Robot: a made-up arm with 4 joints.
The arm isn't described. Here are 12 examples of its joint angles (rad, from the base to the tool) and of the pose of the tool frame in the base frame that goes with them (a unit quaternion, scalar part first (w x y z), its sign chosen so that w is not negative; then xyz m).
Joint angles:
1: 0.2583 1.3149 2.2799 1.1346
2: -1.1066 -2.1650 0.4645 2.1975
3: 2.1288 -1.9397 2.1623 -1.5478
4: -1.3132 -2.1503 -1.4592 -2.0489
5: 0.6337 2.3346 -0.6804 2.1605
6: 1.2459 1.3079 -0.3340 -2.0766
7: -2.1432 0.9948 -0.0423 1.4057
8: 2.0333 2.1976 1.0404 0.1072
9: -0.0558 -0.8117 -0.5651 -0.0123
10: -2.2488 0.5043 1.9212 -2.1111
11: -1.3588 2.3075 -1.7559 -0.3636
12: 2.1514 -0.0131 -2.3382 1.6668
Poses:
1: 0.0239 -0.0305 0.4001 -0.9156 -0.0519 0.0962 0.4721
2: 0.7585 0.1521 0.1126 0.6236 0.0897 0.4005 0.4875
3: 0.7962 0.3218 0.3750 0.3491 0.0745 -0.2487 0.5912
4: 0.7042 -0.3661 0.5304 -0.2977 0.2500 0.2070 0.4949
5: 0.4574 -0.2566 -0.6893 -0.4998 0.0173 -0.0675 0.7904
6: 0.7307 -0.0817 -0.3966 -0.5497 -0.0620 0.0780 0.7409
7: 0.1551 -0.8203 0.4423 0.3278 0.0468 -0.1402 0.5178
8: 0.0265 -0.4480 -0.7828 0.4310 0.0606 -0.1183 0.6461
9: 0.8725 -0.0977 -0.3874 0.2813 0.0749 -0.0046 0.3365
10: 0.3640 0.0304 -0.8918 0.2668 -0.2236 -0.1055 0.3799
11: 0.1674 0.2506 0.8806 0.3657 0.0946 0.0613 0.5971
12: 0.6664 -0.0725 0.7397 0.0589 -0.0914 -0.0631 0.2898
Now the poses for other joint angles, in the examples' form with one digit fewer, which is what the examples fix.
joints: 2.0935 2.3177 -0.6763 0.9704
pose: 0.190 0.918 0.292 0.190 -0.034 -0.052 0.709
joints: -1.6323 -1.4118 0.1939 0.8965
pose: 0.688 0.245 -0.109 0.674 -0.067 0.241 0.355
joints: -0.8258 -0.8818 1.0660 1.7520
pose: 0.767 0.305 0.530 0.197 0.049 0.236 0.284
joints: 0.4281 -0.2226 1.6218 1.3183
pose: 0.464 0.570 0.243 -0.633 0.132 0.058 0.304
